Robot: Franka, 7 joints.
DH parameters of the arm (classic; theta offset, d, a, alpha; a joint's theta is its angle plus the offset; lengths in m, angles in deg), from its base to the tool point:
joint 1: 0 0.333 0 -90
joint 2: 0 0 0 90
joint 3: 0 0.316 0.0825 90
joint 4: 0 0 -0.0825 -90
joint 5: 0 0.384 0 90
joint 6: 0 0 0.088 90
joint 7: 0 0.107 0 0
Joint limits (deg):
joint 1: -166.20..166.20
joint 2: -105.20..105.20
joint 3: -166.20..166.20
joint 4: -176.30..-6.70
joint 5: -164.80..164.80
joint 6: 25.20..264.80
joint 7: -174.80..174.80
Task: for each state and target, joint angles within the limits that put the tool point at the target. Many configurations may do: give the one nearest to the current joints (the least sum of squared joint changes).
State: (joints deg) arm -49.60 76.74 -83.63 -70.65 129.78 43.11 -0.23
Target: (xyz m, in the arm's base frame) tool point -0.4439 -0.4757 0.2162
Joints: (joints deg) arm -87.68 86.31 -86.12 -94.13 124.30 48.31 -0.23
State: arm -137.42 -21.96 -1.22 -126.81 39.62 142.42 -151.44
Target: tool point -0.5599 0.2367 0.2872
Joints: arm -166.20 24.21 -36.76 -118.11 39.89 149.56 -151.44
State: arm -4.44 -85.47 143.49 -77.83 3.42 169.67 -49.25
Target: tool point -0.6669 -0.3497 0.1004
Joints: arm 37.43 -65.27 166.20 -77.86 -0.35 174.24 -49.25
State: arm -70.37 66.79 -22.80 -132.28 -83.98 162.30 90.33
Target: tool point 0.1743 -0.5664 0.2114
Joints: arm -61.52 28.55 -17.82 -116.45 -82.90 167.67 90.33
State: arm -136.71 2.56 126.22 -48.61 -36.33 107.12 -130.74
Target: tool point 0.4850 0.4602 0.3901
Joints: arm -111.43 -30.41 154.63 -85.36 -28.55 98.17 -130.74
